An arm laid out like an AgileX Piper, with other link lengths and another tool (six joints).
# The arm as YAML. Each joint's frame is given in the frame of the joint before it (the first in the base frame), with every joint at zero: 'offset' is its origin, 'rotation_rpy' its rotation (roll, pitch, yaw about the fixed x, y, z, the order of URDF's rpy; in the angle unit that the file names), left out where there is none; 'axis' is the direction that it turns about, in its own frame. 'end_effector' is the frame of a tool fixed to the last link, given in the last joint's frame.
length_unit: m
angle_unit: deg
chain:
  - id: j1
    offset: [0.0, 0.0, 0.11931]
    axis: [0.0, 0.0, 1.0]
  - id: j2
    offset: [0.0, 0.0, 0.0]
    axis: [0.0, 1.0, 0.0]
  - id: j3
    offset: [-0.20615, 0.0, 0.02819]
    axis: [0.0, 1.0, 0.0]
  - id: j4
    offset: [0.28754, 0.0, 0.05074]
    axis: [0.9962, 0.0, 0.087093]
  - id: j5
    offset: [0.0, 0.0, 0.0]
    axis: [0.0, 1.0, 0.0]
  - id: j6
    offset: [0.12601, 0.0, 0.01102]
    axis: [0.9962, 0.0, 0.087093]
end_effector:
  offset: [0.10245, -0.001, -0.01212]
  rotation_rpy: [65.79, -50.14, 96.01]
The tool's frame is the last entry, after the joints.
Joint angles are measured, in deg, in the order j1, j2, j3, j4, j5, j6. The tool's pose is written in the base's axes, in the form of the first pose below.
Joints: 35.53 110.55 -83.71 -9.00 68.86 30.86
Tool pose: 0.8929, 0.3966, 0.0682, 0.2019, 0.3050, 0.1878, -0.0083
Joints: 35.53 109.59 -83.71 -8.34 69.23 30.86
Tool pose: 0.8953, 0.3935, 0.0716, 0.1960, 0.3040, 0.1901, -0.0024
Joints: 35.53 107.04 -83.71 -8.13 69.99 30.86
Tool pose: 0.8969, 0.3890, 0.0861, 0.1916, 0.3053, 0.1918, 0.0137
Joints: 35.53 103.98 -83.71 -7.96 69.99 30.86
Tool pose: 0.8982, 0.3831, 0.1112, 0.1848, 0.3090, 0.1953, 0.0330
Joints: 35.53 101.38 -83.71 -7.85 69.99 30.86
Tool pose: 0.8986, 0.3779, 0.1326, 0.1791, 0.3117, 0.1977, 0.0496
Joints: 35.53 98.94 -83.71 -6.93 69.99 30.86
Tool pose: 0.9007, 0.3716, 0.1508, 0.1672, 0.3117, 0.2020, 0.0651
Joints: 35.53 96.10 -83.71 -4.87 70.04 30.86
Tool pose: 0.9046, 0.3630, 0.1694, 0.1453, 0.3087, 0.2096, 0.0830
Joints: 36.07 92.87 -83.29 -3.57 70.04 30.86
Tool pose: 0.9042, 0.3602, 0.1904, 0.1283, 0.3037, 0.2165, 0.1015
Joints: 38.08 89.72 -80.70 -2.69 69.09 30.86
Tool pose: 0.8984, 0.3724, 0.2030, 0.1143, 0.2895, 0.2263, 0.1073
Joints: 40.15 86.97 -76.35 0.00 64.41 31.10
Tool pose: 0.8950, 0.3777, 0.2229, 0.0812, 0.2760, 0.2459, 0.1034
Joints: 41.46 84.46 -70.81 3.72 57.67 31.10
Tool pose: 0.8949, 0.3719, 0.2435, 0.0407, 0.2651, 0.2650, 0.0940
